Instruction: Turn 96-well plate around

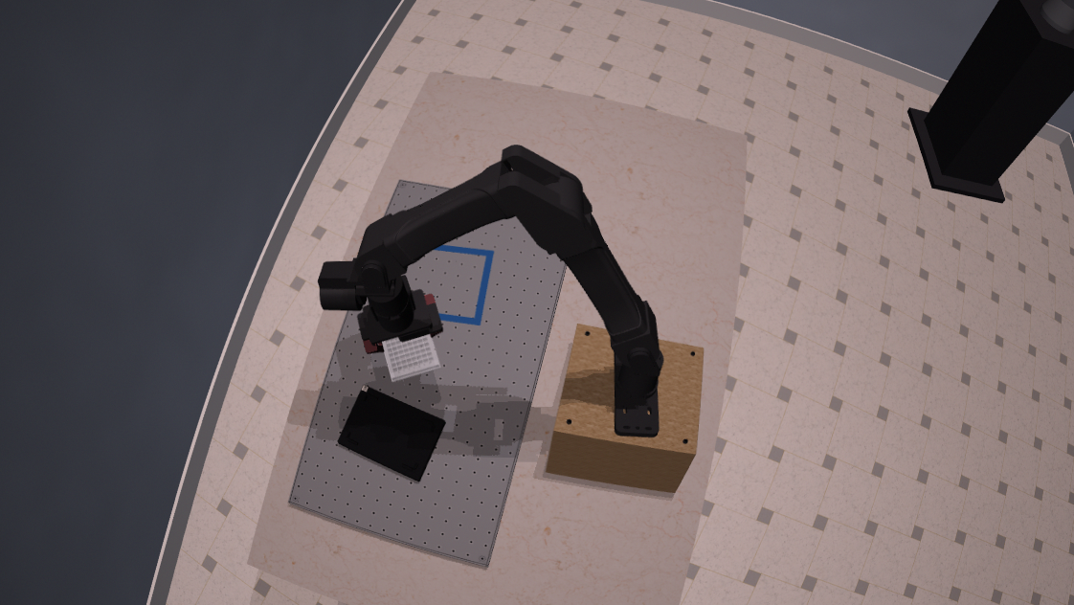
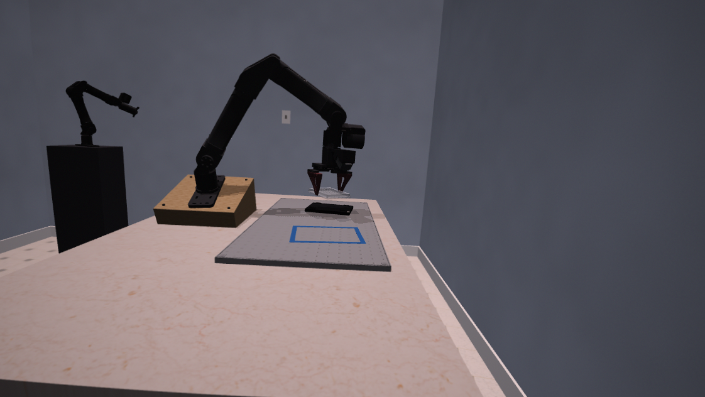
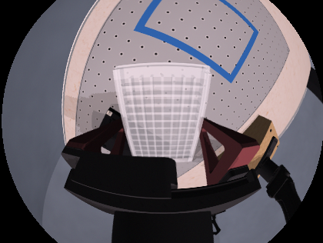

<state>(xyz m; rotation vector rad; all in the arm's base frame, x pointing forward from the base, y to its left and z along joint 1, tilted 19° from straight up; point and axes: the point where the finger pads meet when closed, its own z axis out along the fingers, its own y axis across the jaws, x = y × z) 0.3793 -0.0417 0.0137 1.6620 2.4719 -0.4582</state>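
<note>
My hand is 14 cm to the right of the black plate nest N1, 9 cm above it and 2 cm short of it. From my hand the other things lie so: 96-well plate right at my hand; A1 label 8 cm below, 8 cm ahead, 7 cm to the left.
</note>
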